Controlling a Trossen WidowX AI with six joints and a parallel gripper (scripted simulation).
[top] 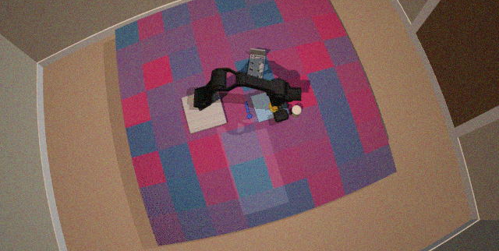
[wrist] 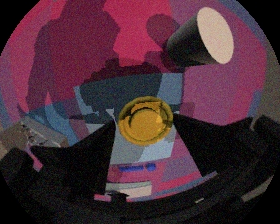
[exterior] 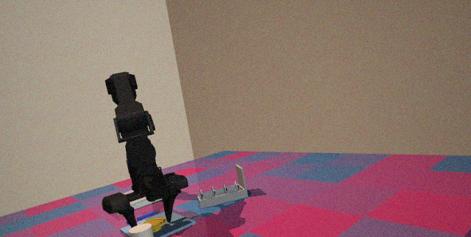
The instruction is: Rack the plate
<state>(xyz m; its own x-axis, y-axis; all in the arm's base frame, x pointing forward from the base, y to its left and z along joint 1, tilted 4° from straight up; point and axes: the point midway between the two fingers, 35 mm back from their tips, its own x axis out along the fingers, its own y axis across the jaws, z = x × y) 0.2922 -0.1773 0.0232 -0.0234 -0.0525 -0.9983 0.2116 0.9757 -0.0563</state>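
My gripper tip is now 20 mm to the right of the light blue square mat, 20 mm past it and 10 mm above it. From my gripper tip the other things lie so: cream cup: 70 mm to the right, 70 mm ahead, 20 mm above; yellow plate: 10 mm above; blue spoon: 120 mm behind, 40 mm to the left.
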